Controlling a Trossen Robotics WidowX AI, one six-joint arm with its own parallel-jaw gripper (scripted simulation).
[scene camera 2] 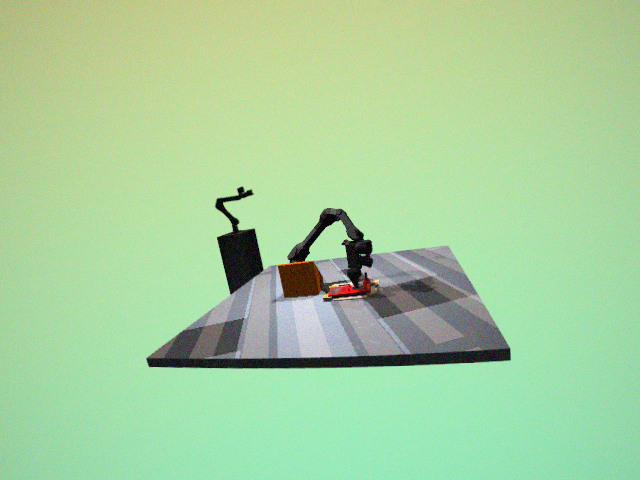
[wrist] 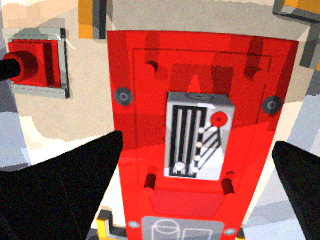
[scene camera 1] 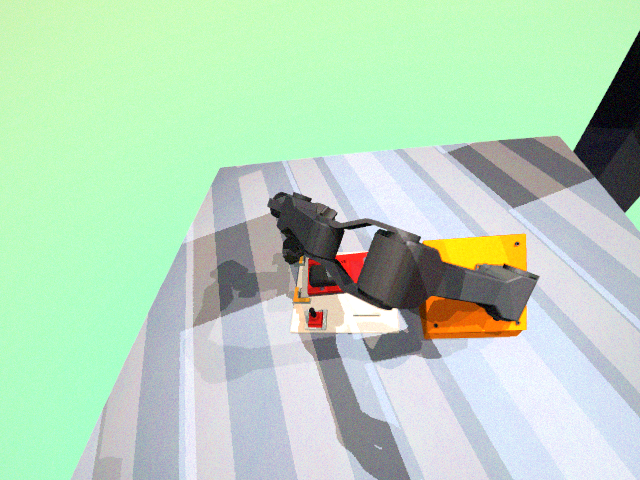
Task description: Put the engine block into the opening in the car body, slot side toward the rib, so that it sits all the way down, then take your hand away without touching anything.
Labels:
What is my gripper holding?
Nothing.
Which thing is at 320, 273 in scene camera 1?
My gripper.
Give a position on a car body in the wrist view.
254, 72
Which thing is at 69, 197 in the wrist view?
My gripper.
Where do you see a grey engine block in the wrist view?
At 198, 125

